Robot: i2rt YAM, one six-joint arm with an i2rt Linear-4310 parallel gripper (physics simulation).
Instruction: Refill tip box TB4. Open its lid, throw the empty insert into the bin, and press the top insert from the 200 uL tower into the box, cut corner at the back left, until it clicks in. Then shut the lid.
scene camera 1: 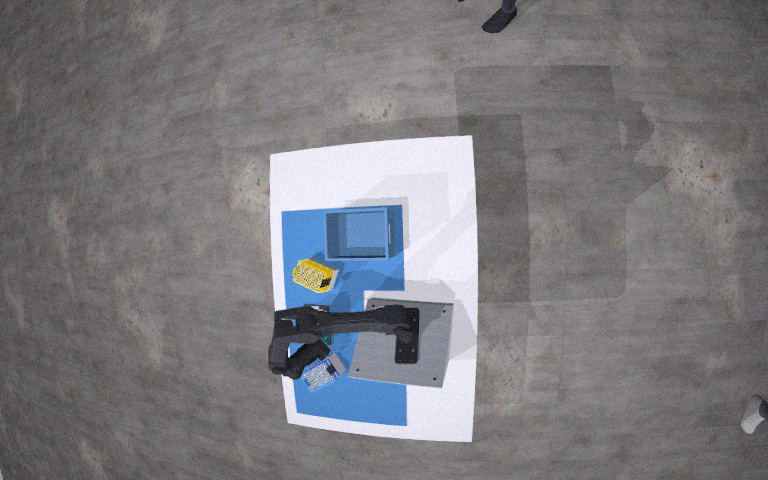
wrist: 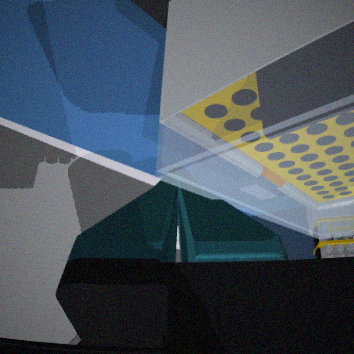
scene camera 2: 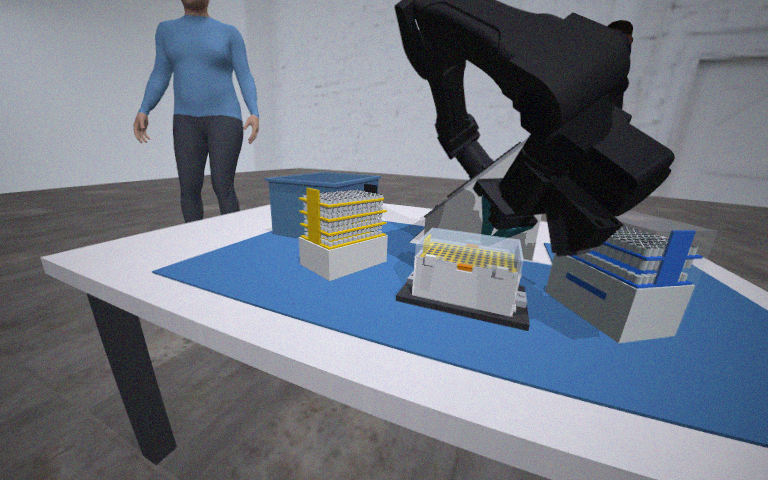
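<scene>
Tip box TB4 [scene camera 2: 464,289] stands on a dark base on the mat. Its clear lid [scene camera 2: 504,244] [wrist: 220,186] lies over it and looks shut. The yellow insert [scene camera 2: 470,255] [wrist: 272,155] inside shows empty holes. My gripper [wrist: 177,177] is shut and empty; its teal fingertips are close to the lid's edge in the wrist view, but contact cannot be told. In the scene camera 1 view the arm covers most of the box. The yellow tower [scene camera 1: 311,275] [scene camera 2: 352,217] [wrist: 337,247] holds several stacked inserts of tips. The blue bin [scene camera 1: 332,234] [scene camera 2: 286,206] stands behind it, open at the top.
A blue tower [scene camera 1: 321,374] [scene camera 2: 637,266] in a grey and white holder stands on the other side of the box, close under the arm. The arm's grey mounting plate [scene camera 1: 430,362] lies behind the blue mat [scene camera 1: 351,408]. A person [scene camera 2: 195,67] stands beyond the table.
</scene>
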